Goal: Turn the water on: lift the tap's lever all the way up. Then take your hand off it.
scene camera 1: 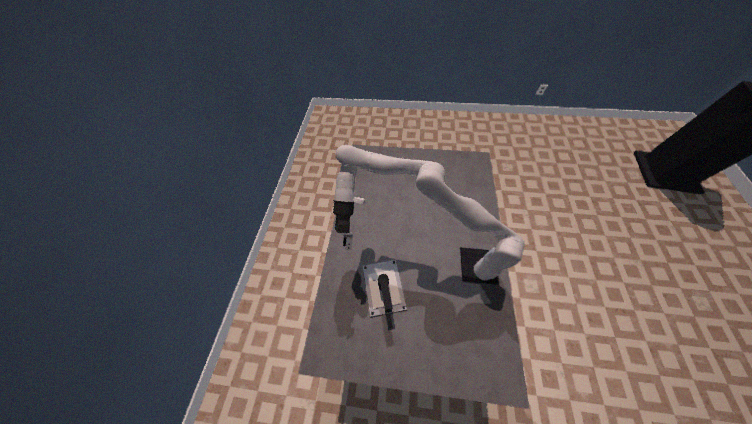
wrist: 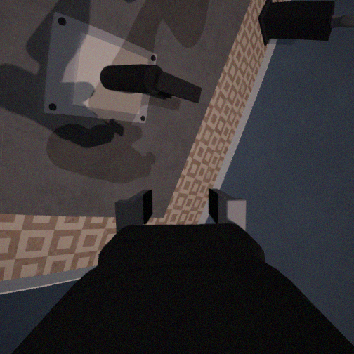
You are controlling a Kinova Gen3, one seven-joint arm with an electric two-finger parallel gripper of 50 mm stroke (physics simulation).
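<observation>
The black tap stands on a pale plate with dark screws at its corners. Its lever shows as a flat dark bar reaching out from the tap's top end, toward the bottom of the scene view and toward the right in the wrist view. Its exact tilt is hard to tell. My gripper is open, with nothing between its fingers. It is apart from the tap, up and left of it in the scene view; in the wrist view the tap lies beyond the fingertips, up and to the left.
The plate is on a grey table top. My arm's base stands on a dark square to the right of the tap in the scene view. A black pillar stands beyond the table. Arm shadows fall around the plate.
</observation>
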